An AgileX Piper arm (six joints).
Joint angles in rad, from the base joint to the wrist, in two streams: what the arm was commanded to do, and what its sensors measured. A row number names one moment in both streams.
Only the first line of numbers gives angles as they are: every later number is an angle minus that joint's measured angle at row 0.
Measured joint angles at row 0:
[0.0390 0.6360 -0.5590 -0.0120 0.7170 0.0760]
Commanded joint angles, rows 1 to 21:
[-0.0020 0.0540 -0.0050 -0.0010 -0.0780 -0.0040]
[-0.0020 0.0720 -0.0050 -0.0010 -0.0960 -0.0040]
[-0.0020 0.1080 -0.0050 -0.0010 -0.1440 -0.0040]
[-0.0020 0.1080 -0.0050 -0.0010 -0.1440 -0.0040]
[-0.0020 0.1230 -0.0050 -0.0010 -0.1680 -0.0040]
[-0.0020 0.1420 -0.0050 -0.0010 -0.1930 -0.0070]
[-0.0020 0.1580 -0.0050 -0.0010 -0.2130 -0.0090]
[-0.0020 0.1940 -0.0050 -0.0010 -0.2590 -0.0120]
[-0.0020 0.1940 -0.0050 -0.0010 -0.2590 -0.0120]
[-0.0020 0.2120 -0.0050 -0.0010 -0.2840 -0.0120]
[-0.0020 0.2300 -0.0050 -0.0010 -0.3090 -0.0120]
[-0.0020 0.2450 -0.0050 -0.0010 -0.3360 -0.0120]
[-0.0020 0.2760 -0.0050 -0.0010 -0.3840 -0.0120]
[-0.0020 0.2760 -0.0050 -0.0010 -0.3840 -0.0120]
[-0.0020 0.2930 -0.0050 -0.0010 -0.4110 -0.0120]
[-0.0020 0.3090 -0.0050 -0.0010 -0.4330 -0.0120]
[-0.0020 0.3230 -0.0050 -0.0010 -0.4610 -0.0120]
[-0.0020 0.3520 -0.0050 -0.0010 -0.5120 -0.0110]
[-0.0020 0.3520 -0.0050 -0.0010 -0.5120 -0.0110]
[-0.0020 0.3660 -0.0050 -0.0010 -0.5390 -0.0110]
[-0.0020 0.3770 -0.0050 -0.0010 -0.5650 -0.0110]
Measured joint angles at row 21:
[0.0000 0.3510 0.0000 0.0000 -0.4840 -0.0040]
